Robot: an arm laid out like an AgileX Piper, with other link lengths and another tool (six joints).
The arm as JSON. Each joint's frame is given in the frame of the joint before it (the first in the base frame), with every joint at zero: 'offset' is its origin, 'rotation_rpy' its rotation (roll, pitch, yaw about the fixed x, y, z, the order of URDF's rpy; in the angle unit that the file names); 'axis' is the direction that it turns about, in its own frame. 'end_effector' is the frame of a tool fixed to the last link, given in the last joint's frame.
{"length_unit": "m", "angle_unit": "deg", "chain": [
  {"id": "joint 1", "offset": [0.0, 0.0, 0.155], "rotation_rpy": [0.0, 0.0, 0.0], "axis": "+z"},
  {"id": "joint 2", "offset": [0.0, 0.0, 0.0], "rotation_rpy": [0.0, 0.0, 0.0], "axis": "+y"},
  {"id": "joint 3", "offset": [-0.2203, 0.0, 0.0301], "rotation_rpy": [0.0, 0.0, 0.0], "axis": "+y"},
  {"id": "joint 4", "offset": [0.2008, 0.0, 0.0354], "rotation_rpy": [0.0, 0.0, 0.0], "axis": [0.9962, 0.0, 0.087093]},
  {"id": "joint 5", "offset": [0.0, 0.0, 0.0], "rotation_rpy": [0.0, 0.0, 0.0], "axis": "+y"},
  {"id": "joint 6", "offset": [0.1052, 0.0, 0.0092], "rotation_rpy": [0.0, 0.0, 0.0], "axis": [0.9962, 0.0, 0.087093]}
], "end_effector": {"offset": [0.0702, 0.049, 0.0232], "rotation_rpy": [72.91, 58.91, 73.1]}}
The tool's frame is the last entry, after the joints.
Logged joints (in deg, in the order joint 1, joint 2, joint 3, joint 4, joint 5, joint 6), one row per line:
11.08, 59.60, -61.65, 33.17, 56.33, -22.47
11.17, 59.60, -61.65, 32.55, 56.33, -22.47
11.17, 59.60, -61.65, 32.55, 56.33, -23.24
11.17, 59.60, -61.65, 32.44, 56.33, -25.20
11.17, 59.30, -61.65, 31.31, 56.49, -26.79
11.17, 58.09, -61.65, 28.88, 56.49, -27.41
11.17, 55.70, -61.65, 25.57, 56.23, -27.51
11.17, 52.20, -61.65, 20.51, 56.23, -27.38
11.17, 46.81, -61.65, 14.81, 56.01, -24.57
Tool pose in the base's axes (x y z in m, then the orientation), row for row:
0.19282, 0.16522, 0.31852, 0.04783, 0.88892, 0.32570, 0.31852
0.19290, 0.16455, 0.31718, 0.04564, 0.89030, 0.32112, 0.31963
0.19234, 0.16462, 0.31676, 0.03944, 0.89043, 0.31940, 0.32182
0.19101, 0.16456, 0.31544, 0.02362, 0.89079, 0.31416, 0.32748
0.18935, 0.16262, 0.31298, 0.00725, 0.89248, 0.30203, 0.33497
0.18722, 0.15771, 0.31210, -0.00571, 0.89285, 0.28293, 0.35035
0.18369, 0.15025, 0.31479, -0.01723, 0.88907, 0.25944, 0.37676
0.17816, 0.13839, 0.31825, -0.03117, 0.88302, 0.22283, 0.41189
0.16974, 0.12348, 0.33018, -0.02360, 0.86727, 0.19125, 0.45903
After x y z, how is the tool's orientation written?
As a quaternion, x y z w.
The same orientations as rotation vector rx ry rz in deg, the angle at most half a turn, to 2 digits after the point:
7.21, 133.96, 49.08
6.87, 134.10, 48.37
5.93, 133.97, 48.06
3.54, 133.66, 47.14
1.08, 133.42, 45.15
-0.85, 132.49, 41.98
-2.52, 130.28, 38.02
-4.49, 127.29, 32.12
-3.33, 122.37, 26.98

